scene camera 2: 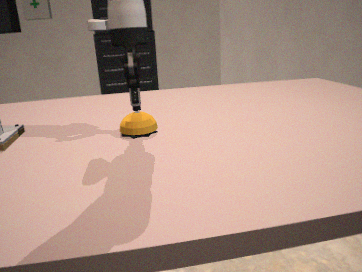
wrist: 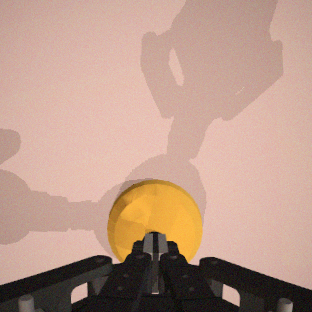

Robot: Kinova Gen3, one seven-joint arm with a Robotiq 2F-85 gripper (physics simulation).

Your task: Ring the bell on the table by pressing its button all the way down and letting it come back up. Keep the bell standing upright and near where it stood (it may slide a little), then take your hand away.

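Places are measured from the arm's base along level axes (x ahead, y left, z up), in metres.
Where they show: gripper, fingertip midpoint: point(scene camera 2: 136, 105) point(wrist: 154, 247).
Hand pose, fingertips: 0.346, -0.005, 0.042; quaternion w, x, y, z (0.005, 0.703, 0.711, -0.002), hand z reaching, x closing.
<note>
Each offset is from my fingertips to the top centre of the thing, as dx, dy, dz. "pt": to the spot under its first point. Level surfaces: height alone.
The bell's yellow dome @[pt +0.003, -0.036, -0.033] point(scene camera 2: 138, 124) point(wrist: 150, 210) stands upright on its black base @[pt +0.015, -0.036, -0.058] point(scene camera 2: 145, 135) on the pink table. Its small black button @[+0.001, +0.000, +0.000] point(scene camera 2: 136, 108) sits low, right at the top of the dome, with almost no stem showing. My gripper point(scene camera 2: 135, 103) point(wrist: 154, 247) is shut and empty, pointing straight down over the dome's middle. Its fingertips are on top of the button and hold it down. In the wrist view the fingertips hide most of the button, with a dark sliver showing at their front. Whether the button is fully down cannot be told exactly.
The pink table @[dz -0.061] point(scene camera 2: 240, 150) has its front edge at the bottom. Part of a flat white-and-brown object point(scene camera 2: 10, 134) shows at the left edge. A dark drawer cabinet point(scene camera 2: 112, 65) stands behind the table. Shadows of the arm fall across the tabletop.
</note>
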